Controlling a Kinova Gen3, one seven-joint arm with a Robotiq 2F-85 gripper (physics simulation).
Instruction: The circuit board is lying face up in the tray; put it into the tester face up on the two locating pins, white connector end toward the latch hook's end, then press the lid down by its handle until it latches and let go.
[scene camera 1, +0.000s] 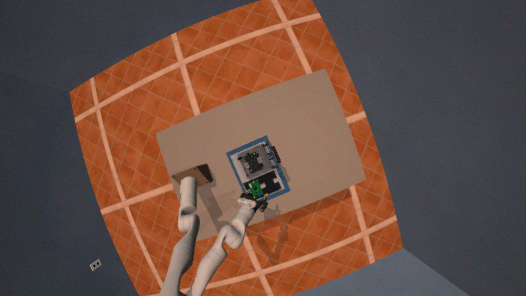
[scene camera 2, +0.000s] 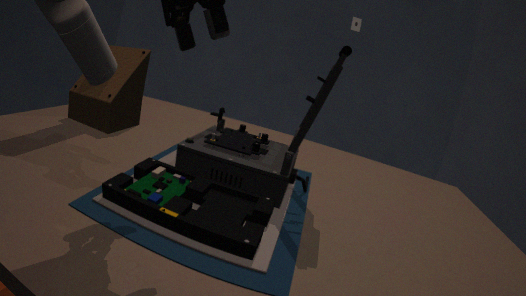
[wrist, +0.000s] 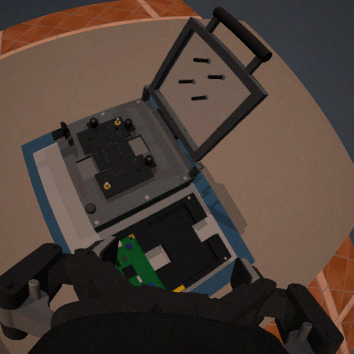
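Observation:
The green circuit board lies face up at one end of the black tray; its lower part is hidden by my gripper in the wrist view. My gripper is open and empty, high above the tray and apart from the board. The grey tester stands beside the tray, its black nest bare, with two gold locating pins, one pin near the back and one pin nearer the tray. The latch hook stands opposite the hinge. The lid is raised, its handle at the top.
Tester and tray stand on a white plate over a blue mat. The lid leans outward past the mat's side. A brown wedge-shaped block stands left of the tester, with a pale arm link in front of it.

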